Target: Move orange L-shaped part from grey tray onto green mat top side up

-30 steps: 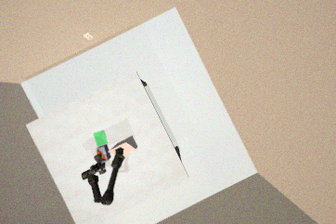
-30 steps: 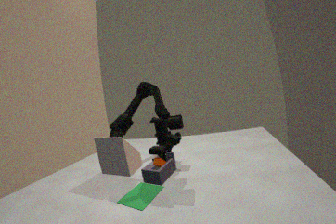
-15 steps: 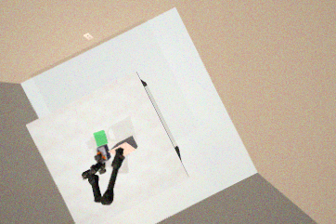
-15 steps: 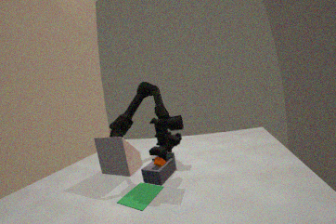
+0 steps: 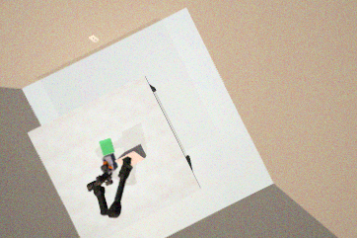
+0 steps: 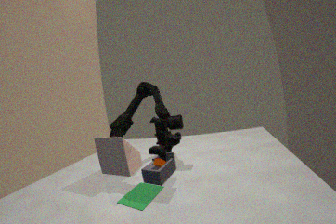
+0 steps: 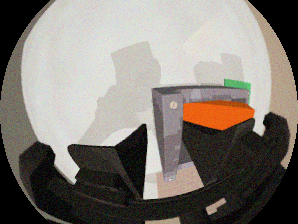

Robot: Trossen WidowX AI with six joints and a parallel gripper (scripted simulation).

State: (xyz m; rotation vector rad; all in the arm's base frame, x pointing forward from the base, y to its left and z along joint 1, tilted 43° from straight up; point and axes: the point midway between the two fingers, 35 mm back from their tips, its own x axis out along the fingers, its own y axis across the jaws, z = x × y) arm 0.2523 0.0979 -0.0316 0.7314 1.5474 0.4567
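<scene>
Right now the orange L-shaped part is 4 cm to the right of my gripper tip and 1 cm behind it. Round my gripper tip: green mat 22 cm to the right, 6 cm below, 4 cm behind.
</scene>
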